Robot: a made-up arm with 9 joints. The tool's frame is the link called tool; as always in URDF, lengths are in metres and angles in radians.
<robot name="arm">
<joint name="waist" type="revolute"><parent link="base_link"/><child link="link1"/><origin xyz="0.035 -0.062 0.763" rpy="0 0 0"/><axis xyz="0 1 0"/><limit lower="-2.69" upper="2.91"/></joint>
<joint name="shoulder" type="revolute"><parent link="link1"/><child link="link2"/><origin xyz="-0.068 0.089 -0.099" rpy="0 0 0"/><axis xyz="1 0 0"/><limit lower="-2.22" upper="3.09"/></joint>
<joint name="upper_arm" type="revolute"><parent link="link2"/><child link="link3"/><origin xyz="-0.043 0.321 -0.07" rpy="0 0 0"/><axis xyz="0.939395 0.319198 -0.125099"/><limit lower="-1.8" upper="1.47"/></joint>
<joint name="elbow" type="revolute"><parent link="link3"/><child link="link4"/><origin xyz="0.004 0.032 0.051" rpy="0 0 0"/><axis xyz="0 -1 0"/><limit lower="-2.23" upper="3.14"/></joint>
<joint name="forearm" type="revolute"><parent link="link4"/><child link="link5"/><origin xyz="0.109 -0.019 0.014" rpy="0 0 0"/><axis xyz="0.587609 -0.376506 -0.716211"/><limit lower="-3.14" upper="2.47"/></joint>
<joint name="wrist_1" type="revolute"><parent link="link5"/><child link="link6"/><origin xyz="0.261 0.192 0.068" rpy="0 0 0"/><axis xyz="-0.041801 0.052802 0.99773"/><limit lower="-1.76" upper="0.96"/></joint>
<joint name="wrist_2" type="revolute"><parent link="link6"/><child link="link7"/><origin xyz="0.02 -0.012 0.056" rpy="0 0 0"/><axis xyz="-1 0 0"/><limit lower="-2.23" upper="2.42"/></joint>
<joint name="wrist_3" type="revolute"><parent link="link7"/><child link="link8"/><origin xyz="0.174 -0.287 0.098" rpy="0 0 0"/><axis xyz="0.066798 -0.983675 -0.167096"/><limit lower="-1.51" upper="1.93"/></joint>
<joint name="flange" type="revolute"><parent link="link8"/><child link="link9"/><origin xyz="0.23 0.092 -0.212" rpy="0 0 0"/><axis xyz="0 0 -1"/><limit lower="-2.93" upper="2.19"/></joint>
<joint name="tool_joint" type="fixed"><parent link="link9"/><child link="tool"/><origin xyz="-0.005 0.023 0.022" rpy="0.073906 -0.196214 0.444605"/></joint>
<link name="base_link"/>
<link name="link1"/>
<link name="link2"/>
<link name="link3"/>
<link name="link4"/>
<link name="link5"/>
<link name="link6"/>
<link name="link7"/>
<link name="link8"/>
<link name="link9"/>
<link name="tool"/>
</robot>
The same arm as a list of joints. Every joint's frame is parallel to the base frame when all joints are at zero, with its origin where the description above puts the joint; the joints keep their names.
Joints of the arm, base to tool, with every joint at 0 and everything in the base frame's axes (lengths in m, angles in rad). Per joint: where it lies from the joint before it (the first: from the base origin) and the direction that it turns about. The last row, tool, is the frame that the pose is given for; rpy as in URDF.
waist: axis 0 1 0 xyz 0.0350 -0.0620 0.7630
shoulder: axis 1 0 0 xyz -0.0680 0.0890 -0.0990
upper_arm: axis 0.939395 0.319198 -0.125099 xyz -0.0430 0.3210 -0.0700
elbow: axis 0 -1 0 xyz 0.0040 0.0320 0.0510
forearm: axis 0.587609 -0.376506 -0.716211 xyz 0.1090 -0.0190 0.0140
wrist_1: axis -0.041801 0.052802 0.99773 xyz 0.2610 0.1920 0.0680
wrist_2: axis -1 0 0 xyz 0.0200 -0.0120 0.0560
wrist_3: axis 0.066798 -0.983675 -0.167096 xyz 0.1740 -0.2870 0.0980
flange: axis 0 0 -1 xyz 0.2300 0.0920 -0.2120
tool: xyz -0.0050 0.0230 0.0220 rpy 0.0739 -0.1962 0.4446
Joint limits (rad, base to tool): -2.6900..2.9100 -2.2200..3.0900 -1.8000..1.4700 -2.2300..3.1400 -3.1400..2.4700 -1.7600..0.9600 -2.2300..2.4200 -1.5100..1.9300 -2.9300..2.1900

